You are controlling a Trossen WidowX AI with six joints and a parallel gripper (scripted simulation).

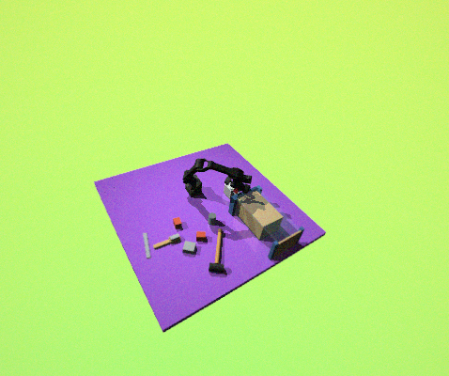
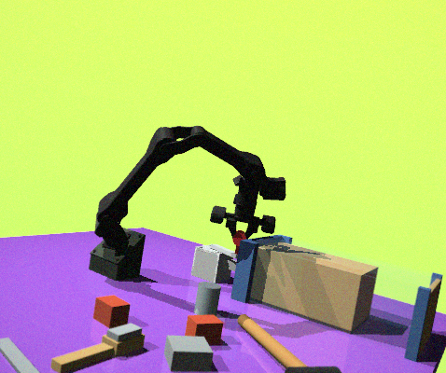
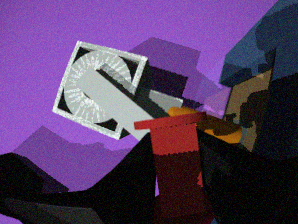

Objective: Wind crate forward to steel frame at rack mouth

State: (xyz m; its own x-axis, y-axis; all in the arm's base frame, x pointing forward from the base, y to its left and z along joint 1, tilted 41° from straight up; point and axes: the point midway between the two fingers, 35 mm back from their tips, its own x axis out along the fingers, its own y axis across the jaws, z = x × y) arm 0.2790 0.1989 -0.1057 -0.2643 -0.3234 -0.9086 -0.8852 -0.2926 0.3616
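The red knob lies 10 mm to the right of my gripper tip and 10 mm ahead of it. The rest, counted from my gripper tip: grey winch: 100 mm below, 100 mm behind, 10 mm to the left; grey block: 520 mm to the right, 210 mm ahead, 110 mm below; winch handle: 30 mm below, 30 mm behind.
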